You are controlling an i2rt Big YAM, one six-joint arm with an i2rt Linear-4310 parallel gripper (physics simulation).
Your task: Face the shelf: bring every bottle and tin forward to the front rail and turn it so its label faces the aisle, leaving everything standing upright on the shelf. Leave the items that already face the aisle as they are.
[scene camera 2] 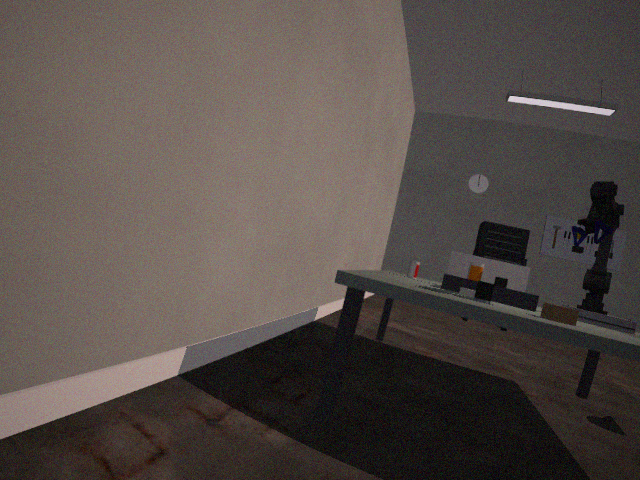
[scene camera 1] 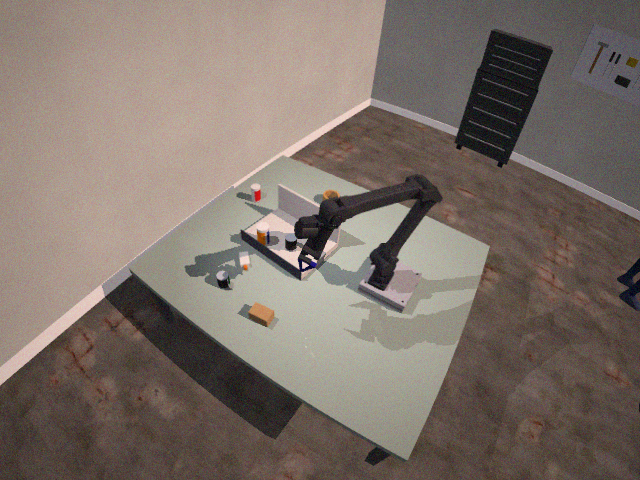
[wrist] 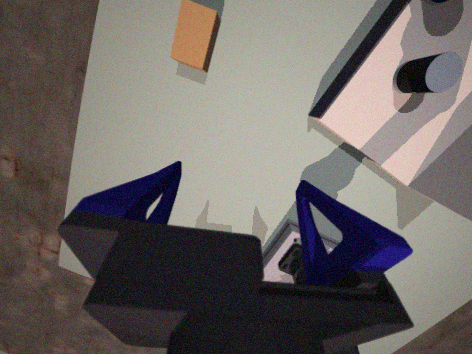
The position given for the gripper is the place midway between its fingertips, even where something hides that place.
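Note:
Brown box (wrist: 195, 35) on the table. Dark front rail (scene camera 2: 527, 301). Wrist view too: dark front rail (wrist: 385, 22). Shelf back panel (scene camera 2: 517, 275). Scene camera 1 too: shelf back panel (scene camera 1: 294, 204). Wrist view as well: shelf back panel (wrist: 438, 182). Shelf deck (scene camera 1: 280, 223). Gripper (scene camera 2: 585, 244) open, holds nothing. Wrist view too: gripper (wrist: 241, 177).

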